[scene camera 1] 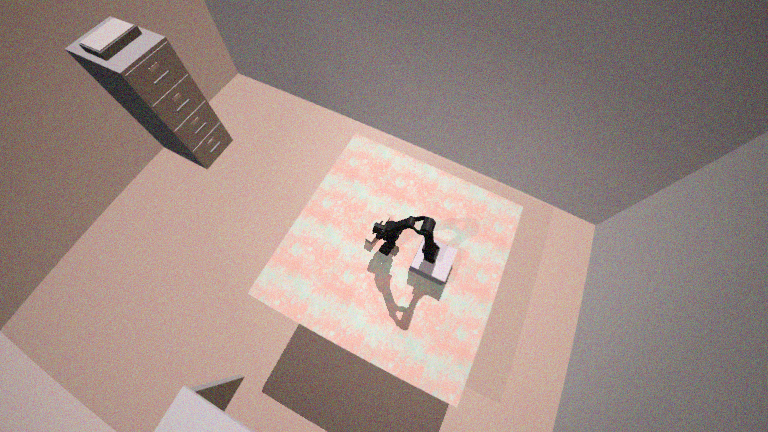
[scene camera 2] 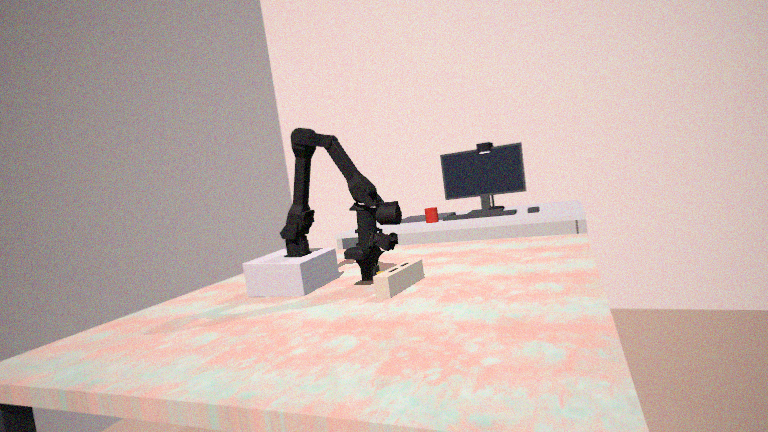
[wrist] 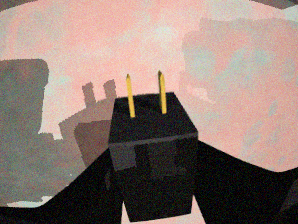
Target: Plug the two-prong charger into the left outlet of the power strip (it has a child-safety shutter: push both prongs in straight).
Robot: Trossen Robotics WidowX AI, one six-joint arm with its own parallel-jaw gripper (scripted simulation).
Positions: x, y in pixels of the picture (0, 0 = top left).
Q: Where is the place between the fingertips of the gripper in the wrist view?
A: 150, 146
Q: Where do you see a black two-prong charger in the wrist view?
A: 154, 145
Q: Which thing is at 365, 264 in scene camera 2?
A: The gripper.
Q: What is the gripper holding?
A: A black two-prong charger.
